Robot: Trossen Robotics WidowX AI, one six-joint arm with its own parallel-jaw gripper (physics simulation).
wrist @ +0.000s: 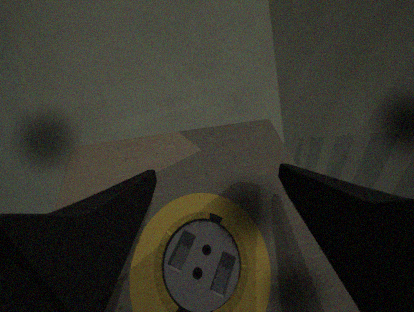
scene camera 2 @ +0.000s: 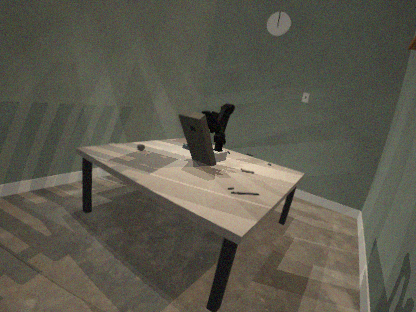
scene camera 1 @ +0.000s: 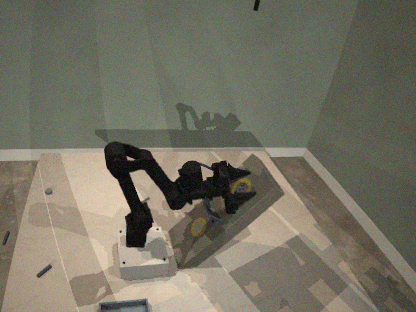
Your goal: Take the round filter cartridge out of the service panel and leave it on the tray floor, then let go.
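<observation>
The service panel (scene camera 1: 268, 176) (scene camera 2: 197, 142) (wrist: 240, 142) is a grey-brown slab standing tilted on the table. The round filter cartridge (scene camera 1: 242, 187) (wrist: 202, 262), a grey disc with two slots and two dark holes, sits inside a yellow ring in the panel's upper part. My gripper (scene camera 1: 251, 183) (wrist: 216, 172) is open and empty in front of the panel. In the wrist view its fingertips stand wide apart, above the cartridge in the picture, left and right of it. In scene camera 2 the panel hides the fingertips. The blue-grey tray (scene camera 1: 124, 301) shows partly at the bottom edge of scene camera 1.
A second yellow ring (scene camera 1: 193, 229) is lower on the panel, with a grey lever-like part (scene camera 1: 212, 210) between the rings. The arm's white base (scene camera 1: 145, 270) stands beside the panel. A small ball (scene camera 1: 48, 191) (scene camera 2: 141, 147) and dark rods (scene camera 1: 44, 271) (scene camera 2: 245, 193) lie on the table.
</observation>
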